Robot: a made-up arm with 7 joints.
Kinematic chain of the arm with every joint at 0, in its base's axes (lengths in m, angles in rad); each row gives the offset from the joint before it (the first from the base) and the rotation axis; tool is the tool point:
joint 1: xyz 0 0 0.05 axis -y
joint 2: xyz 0 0.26 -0.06 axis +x
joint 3: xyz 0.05 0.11 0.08 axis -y
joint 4: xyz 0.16 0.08 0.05 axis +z
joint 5: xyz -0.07 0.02 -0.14 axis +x
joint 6: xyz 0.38 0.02 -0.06 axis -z
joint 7: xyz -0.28 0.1 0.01 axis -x
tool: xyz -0.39 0 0.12
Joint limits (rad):
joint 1: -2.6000..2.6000
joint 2: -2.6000..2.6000
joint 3: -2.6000..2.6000
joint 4: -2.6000..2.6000
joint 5: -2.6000..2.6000
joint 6: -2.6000..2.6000
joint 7: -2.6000..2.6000
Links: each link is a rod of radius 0.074 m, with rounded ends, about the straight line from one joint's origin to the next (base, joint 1, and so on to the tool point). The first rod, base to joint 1, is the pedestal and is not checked.
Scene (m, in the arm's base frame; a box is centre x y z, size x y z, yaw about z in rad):
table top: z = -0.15
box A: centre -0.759 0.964 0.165 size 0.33 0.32 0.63 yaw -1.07
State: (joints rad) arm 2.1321 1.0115 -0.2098 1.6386 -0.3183 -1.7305 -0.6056
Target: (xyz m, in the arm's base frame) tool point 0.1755 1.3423 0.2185
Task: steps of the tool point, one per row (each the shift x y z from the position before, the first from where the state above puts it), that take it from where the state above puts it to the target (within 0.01 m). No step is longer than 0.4 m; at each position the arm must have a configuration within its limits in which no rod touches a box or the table.
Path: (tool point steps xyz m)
1: 0.1044 0.1912 0.1647
2: 0.1475 0.1740 0.0978
3: 0.2341 0.2716 -0.1382
4: 0.2761 0.1512 -0.1681
5: 0.2565 0.0424 -0.1775

